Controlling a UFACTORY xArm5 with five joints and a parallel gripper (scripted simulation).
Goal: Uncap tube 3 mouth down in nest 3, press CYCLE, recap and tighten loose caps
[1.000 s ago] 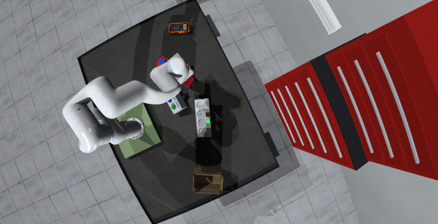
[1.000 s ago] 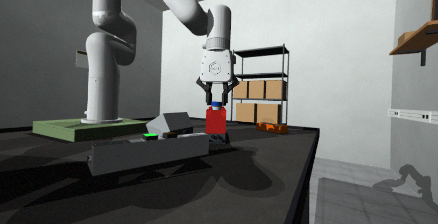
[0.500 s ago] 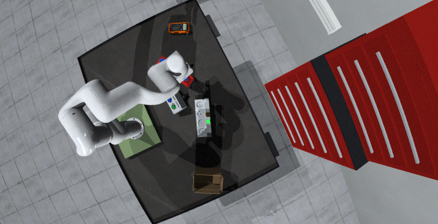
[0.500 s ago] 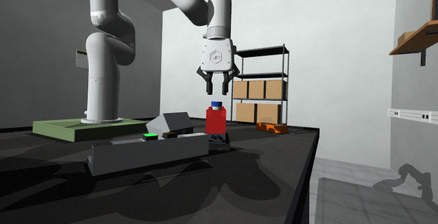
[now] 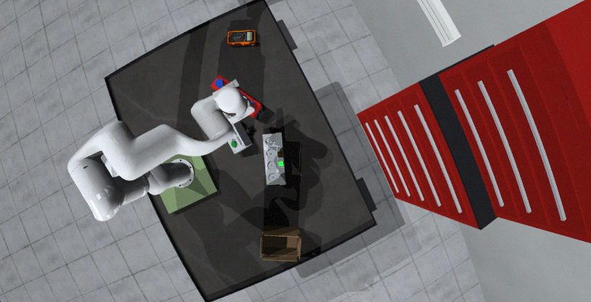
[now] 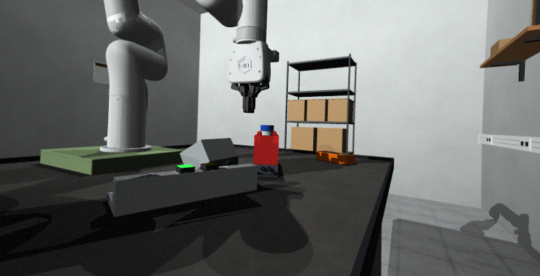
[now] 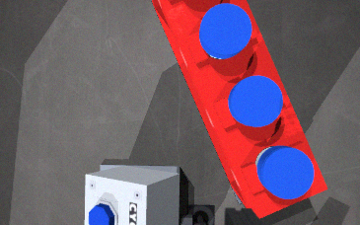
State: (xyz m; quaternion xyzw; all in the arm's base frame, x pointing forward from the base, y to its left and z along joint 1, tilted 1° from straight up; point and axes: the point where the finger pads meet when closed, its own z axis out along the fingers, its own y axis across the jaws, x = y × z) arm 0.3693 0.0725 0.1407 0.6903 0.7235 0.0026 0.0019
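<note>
Right now the green ready key is 10 cm behind my hand, 8 cm to the right of it and 10 cm below it. The rest, counted from my hand: key housing (8 cm behind, 5 cm to the right, 12 cm below); then blue cycle key (10 cm behind, 3 cm to the right, 10 cm below); then orange multimeter (14 cm ahead, 35 cm to the left, 15 cm below).
</note>
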